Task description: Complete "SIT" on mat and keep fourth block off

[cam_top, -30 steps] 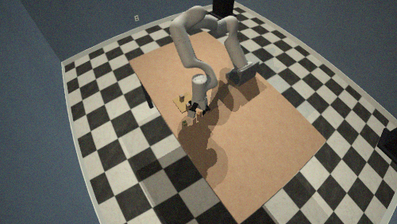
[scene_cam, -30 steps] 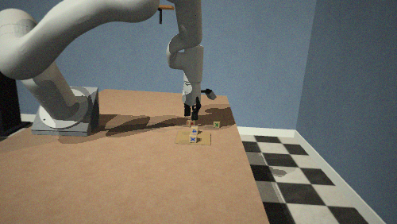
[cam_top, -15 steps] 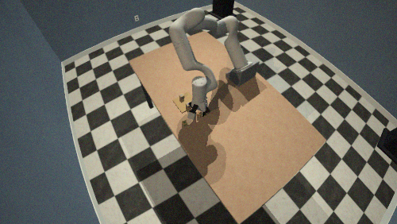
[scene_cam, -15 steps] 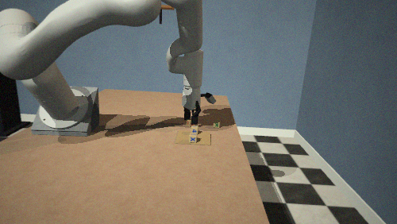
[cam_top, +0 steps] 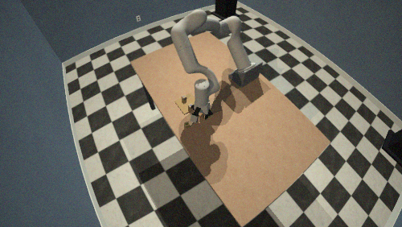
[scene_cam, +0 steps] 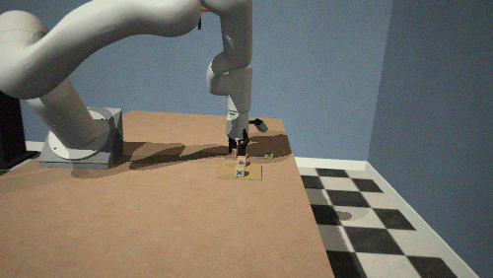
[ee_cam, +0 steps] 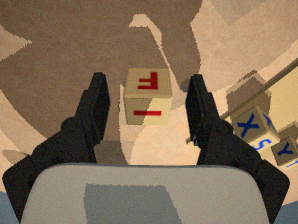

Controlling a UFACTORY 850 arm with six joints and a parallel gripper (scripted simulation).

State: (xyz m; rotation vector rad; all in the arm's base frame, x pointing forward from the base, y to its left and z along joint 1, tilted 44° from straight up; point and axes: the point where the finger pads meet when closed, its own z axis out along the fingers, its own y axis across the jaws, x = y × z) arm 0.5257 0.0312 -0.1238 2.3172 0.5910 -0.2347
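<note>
Right now my hand is 10 mm short of the tan mat, 150 mm to the left of it and 20 mm above it.
</note>
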